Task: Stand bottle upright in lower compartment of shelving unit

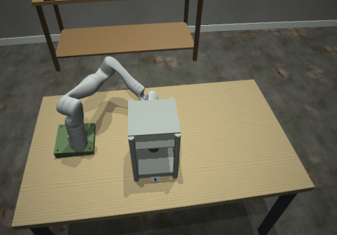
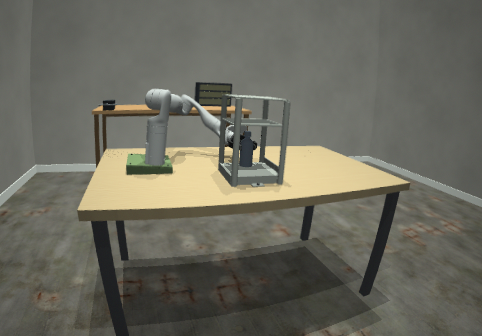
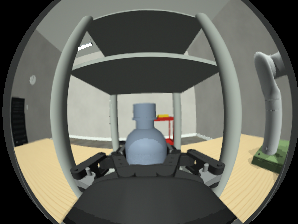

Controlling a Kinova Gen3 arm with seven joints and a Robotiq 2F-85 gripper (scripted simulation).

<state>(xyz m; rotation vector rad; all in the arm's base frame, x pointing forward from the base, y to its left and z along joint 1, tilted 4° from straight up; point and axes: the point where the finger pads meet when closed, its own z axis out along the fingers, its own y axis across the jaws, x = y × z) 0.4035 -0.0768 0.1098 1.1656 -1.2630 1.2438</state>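
My hand is 10 mm below the pale blue bottle. Round my hand: grey shelving unit: 60 mm above, 50 mm to the right.
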